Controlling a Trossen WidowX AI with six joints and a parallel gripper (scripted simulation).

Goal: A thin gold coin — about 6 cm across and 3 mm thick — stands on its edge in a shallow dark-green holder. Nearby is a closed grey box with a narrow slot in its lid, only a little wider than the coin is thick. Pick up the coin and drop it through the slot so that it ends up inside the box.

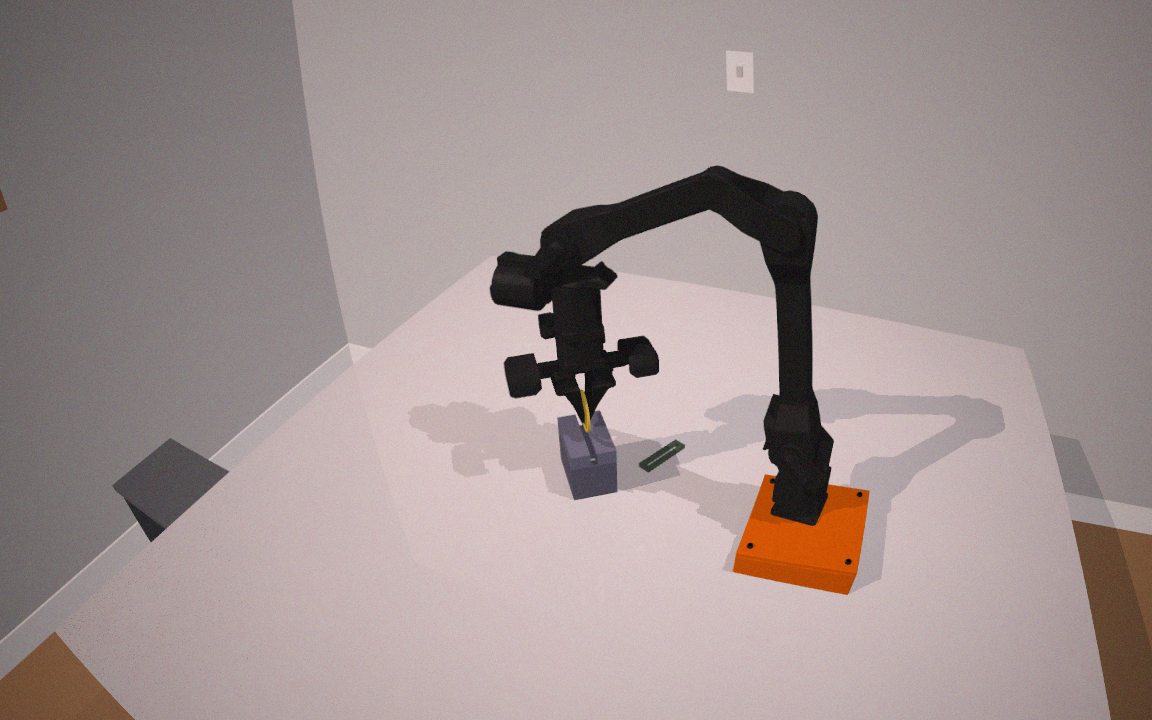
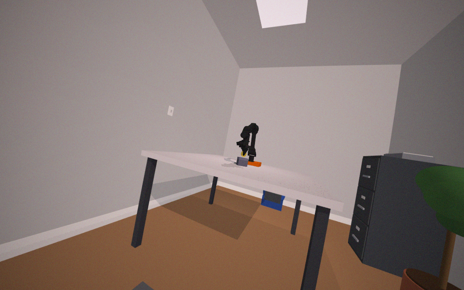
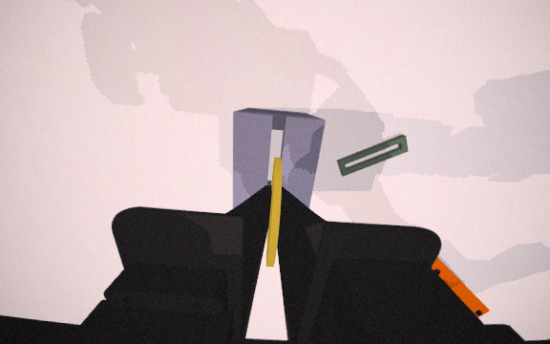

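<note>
The gold coin is 20 mm above my gripper tip.
</note>
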